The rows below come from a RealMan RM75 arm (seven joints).
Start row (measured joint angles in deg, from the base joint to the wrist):
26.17 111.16 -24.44 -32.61 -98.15 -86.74 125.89
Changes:
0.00 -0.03 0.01 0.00 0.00 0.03 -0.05
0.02 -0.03 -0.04 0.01 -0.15 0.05 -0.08
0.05 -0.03 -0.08 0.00 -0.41 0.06 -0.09
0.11 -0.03 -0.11 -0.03 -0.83 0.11 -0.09
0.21 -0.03 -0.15 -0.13 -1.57 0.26 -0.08
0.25 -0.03 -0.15 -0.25 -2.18 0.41 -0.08
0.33 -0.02 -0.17 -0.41 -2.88 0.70 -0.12
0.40 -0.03 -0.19 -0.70 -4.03 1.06 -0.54
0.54 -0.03 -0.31 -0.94 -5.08 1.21 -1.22
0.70 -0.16 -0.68 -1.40 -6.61 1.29 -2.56
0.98 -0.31 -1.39 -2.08 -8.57 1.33 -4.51
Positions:
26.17 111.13 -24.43 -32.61 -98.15 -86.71 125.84
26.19 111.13 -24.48 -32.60 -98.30 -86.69 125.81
26.22 111.13 -24.52 -32.61 -98.56 -86.68 125.80
26.28 111.13 -24.55 -32.64 -98.98 -86.63 125.80
26.38 111.13 -24.59 -32.74 -99.72 -86.48 125.81
26.42 111.13 -24.59 -32.86 -100.33 -86.33 125.81
26.50 111.14 -24.61 -33.02 -101.03 -86.04 125.77
26.57 111.13 -24.63 -33.31 -102.18 -85.68 125.35
26.71 111.13 -24.75 -33.55 -103.23 -85.53 124.67
26.87 111.00 -25.12 -34.01 -104.76 -85.45 123.33
27.15 110.85 -25.83 -34.69 -106.72 -85.41 121.38

